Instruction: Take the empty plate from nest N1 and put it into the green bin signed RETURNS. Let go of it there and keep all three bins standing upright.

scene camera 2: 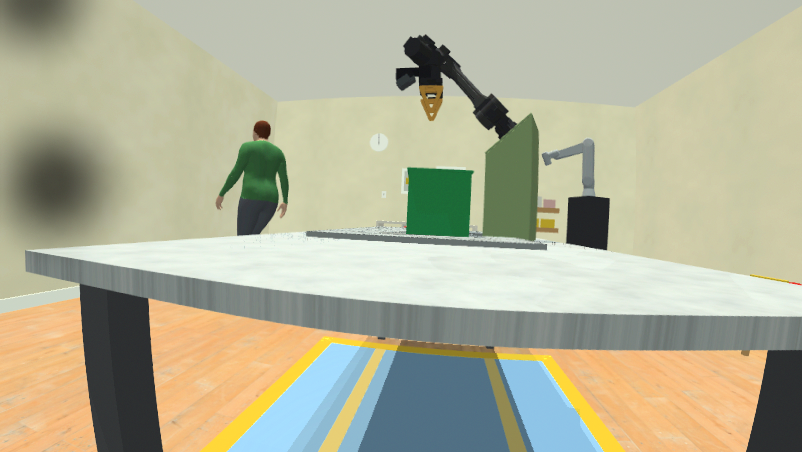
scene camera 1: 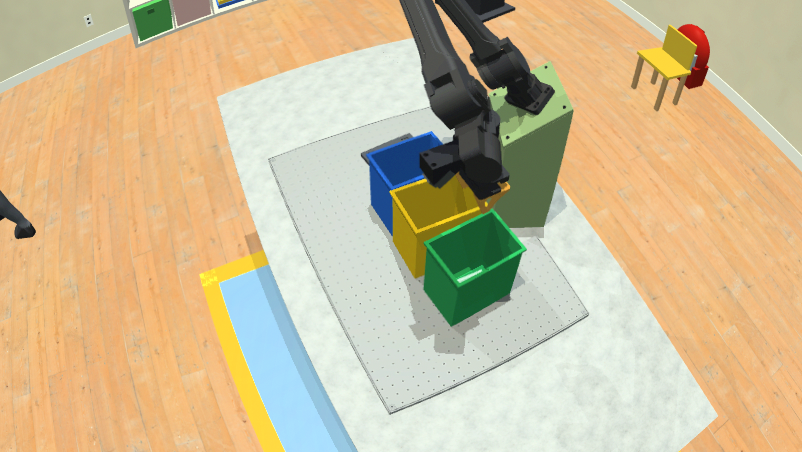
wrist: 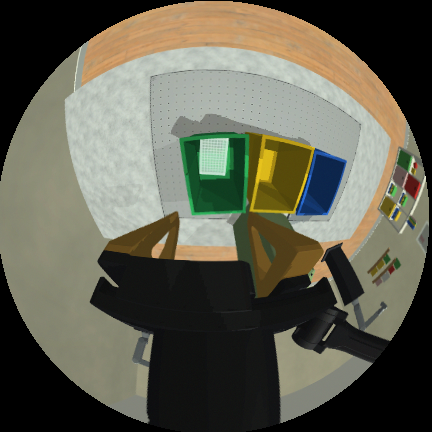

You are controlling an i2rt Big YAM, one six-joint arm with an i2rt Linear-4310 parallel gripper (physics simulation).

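Frame: origin at the arm's base, x ahead, y left, z up, level; millimetres.
Seen in the pictures: gripper, between the fingertips: [scene camera 2: 431, 117] [scene camera 1: 475, 199] [wrist: 213, 216]; arm's base, origin of its link: [scene camera 2: 515, 139] [scene camera 1: 531, 96].
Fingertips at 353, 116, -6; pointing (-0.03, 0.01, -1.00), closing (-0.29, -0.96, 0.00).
Pixels of each thing's middle, then the offset from my fingertips to it, as dx, dy, dz. "spot": a spot on its surface instead.
- white plate, middle of its body: [scene camera 1: 465, 293] [wrist: 212, 155] -17, +6, -335
- green bin, middle of its body: [scene camera 1: 472, 270] [wrist: 215, 165] [scene camera 2: 437, 203] -29, +2, -255
- yellow bin, middle of its body: [scene camera 1: 437, 224] [wrist: 269, 166] -67, -141, -255
- blue bin, middle of its body: [scene camera 1: 412, 184] [wrist: 306, 174] -113, -269, -255
- dark flat object, a spot on its surface: [scene camera 1: 371, 152] spot: -57, -351, -164
The white plate [scene camera 1: 469, 276] [wrist: 214, 156] is inside the green bin [scene camera 1: 481, 291] [scene camera 2: 439, 203] [wrist: 220, 200], near one wall and apparently leaning; its lower edge is unclear. My gripper [scene camera 1: 487, 206] [scene camera 2: 431, 119] [wrist: 213, 216] is partly open and empty, high above the bins; the wrist view shows a gap between its fingertips. The green bin, the yellow bin [scene camera 1: 408, 247] [wrist: 287, 182] and the blue bin [scene camera 1: 380, 193] [wrist: 324, 182] stand upright in a row. The RETURNS sign cannot be read, and nest N1 cannot be made out.
The bins stand on a perforated grey board [scene camera 1: 336, 269] [scene camera 2: 359, 236] [wrist: 210, 90]. A green pedestal [scene camera 1: 530, 168] [scene camera 2: 508, 190] carries the arm close behind them. A dark flat object [scene camera 1: 370, 151] partly shows behind the blue bin. A person [scene camera 2: 262, 174] stands beyond the table.
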